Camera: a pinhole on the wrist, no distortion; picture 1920 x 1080 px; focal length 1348.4 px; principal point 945.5 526.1 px. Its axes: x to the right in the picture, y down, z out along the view. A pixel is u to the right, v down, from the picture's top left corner.
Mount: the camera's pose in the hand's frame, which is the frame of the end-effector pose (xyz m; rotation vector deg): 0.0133 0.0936 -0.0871 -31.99 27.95 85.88
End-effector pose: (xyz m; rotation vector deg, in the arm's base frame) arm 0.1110 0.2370 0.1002 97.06 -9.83 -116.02
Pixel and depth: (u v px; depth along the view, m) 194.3 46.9 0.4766
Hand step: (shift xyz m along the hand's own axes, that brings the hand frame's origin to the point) 0.1580 0.1821 0.4584
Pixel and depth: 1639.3 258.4 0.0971
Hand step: 0.0298 0.1932 -0.0411
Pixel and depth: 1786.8 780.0 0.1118
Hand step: -0.0106 0.2175 -0.0437
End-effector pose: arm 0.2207 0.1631 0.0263 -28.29 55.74 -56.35
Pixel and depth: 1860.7 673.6 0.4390
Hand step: -0.0455 0.5992 0.0701
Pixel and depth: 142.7 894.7 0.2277
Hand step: -0.0608 0.1280 0.1726
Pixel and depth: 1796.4 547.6 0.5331
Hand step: -0.0089 0.6880 0.1217
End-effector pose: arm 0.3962 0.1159 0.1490 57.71 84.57 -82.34
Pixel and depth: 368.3 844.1 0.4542
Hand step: -0.1158 0.2219 0.3845
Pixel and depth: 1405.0 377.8 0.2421
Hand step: 0.0321 0.3087 0.0526
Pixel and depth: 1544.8 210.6 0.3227
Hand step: 0.0791 0.4068 0.0802
